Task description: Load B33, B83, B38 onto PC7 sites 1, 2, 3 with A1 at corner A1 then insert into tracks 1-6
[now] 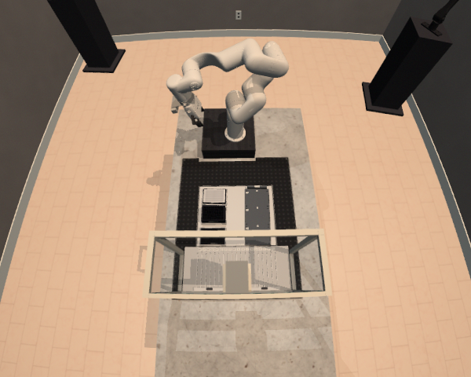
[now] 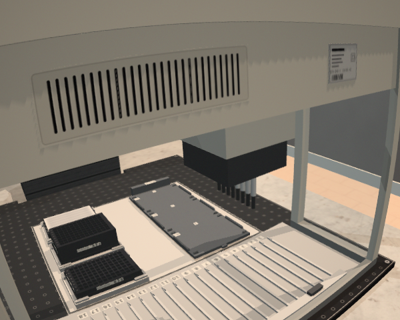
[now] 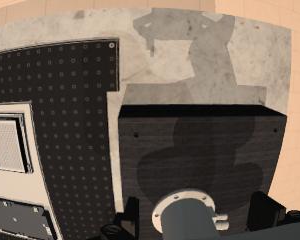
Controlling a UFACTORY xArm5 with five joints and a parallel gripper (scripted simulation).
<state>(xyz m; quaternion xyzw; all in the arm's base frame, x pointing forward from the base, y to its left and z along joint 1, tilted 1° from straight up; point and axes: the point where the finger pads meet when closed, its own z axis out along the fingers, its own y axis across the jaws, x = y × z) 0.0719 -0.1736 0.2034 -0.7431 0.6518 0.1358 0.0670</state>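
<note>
My gripper is now 540 mm short of the plate, 270 mm above it and 130 mm to the right of it. The rest, counted from my hand: plate carrier (390 mm ahead, 360 mm to the left, 270 mm below).
</note>
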